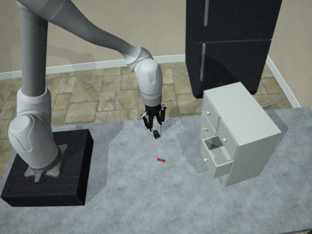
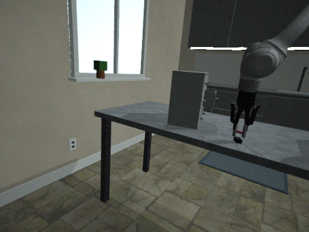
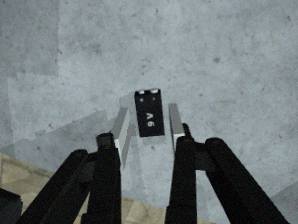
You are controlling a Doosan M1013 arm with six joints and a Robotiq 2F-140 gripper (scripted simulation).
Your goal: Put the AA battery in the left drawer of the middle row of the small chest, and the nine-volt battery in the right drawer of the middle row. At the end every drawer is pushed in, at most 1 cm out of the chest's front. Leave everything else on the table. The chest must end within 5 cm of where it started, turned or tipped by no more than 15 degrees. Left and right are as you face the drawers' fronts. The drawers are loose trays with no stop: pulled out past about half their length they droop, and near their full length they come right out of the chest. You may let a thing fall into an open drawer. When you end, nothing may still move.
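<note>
My gripper is now 5 cm above the black nine-volt battery and 1 cm to the left of it.
</note>
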